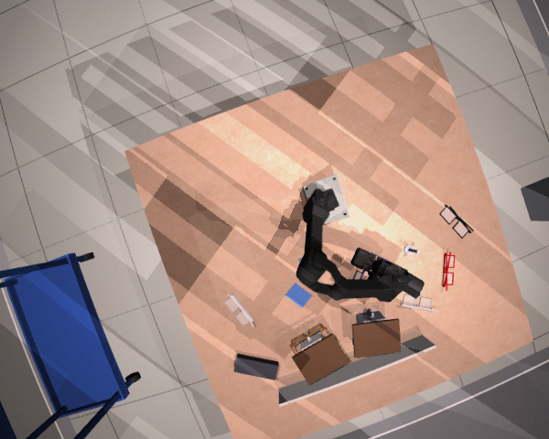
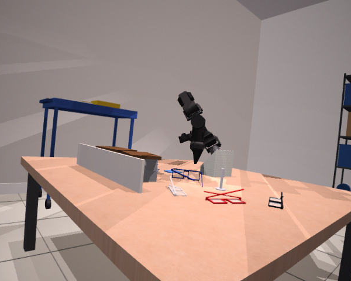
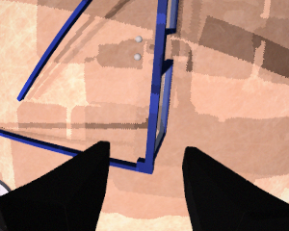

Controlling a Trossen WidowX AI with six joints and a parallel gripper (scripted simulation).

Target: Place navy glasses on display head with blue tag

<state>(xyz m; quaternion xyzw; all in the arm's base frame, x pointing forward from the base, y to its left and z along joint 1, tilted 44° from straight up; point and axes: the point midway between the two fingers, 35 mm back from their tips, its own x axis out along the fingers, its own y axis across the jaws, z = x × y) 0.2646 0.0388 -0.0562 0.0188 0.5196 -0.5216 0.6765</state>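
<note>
My gripper tip is now 3 cm short of the grey peg stand, 17 cm to the right of it and 5 cm above it. Also, from my gripper tip: dark case: 22 cm ahead, 53 cm to the right, 6 cm below.
</note>
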